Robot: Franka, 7 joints.
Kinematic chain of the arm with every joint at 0, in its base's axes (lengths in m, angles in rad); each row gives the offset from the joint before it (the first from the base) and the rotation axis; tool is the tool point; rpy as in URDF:
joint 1: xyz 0 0 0.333 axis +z
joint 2: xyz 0 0 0 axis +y
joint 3: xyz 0 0 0.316 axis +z
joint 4: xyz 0.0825 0 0 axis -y
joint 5: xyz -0.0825 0 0.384 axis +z
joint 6: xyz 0 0 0 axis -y
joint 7: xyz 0.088 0 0 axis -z
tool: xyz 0 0 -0.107 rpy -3.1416 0 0
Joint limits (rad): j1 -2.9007..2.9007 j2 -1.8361..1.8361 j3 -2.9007..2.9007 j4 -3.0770..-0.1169 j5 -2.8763..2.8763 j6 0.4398..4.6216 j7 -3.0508..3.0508
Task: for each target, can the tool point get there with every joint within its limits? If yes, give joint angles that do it. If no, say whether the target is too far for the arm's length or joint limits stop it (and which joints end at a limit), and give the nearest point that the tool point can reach.
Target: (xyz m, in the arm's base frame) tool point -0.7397 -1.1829 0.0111
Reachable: no: too far | nearest point -0.4432 -0.7088 0.1401 | short by 0.574 m
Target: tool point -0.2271 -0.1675 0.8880
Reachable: yes | joints -0.8790 -1.0965 -0.6517 -1.6915 -2.3719 3.2827 -2.3294
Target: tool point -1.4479 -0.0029 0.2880
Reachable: no: too far | nearest point -0.8575 -0.0017 0.3064 | short by 0.591 m
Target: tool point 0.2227 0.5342 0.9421
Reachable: yes | joints 0.6687 0.9087 1.9669 -0.6180 1.2697 2.0835 1.1121
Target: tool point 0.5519 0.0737 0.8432
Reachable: yes | joints -2.2401 -0.8919 1.5278 -1.0025 -1.6988 1.2343 2.0496
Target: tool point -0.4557 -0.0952 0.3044
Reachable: yes | joints -1.3288 0.7802 -1.6966 -2.5067 1.7984 1.9376 0.1865
